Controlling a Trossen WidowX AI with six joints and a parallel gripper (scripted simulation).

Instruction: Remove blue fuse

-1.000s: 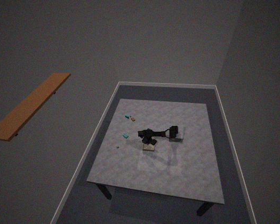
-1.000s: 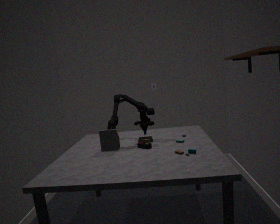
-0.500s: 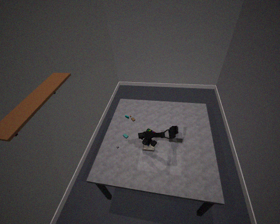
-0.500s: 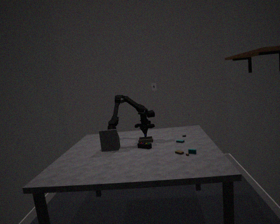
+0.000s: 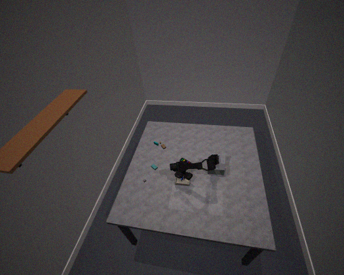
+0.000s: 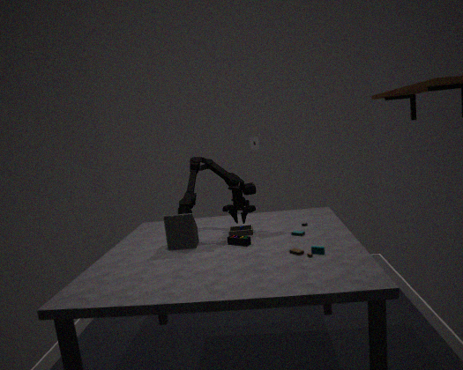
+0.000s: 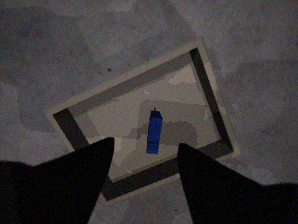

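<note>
Right now the shallow tray is 5 cm below my gripper tip.
</note>
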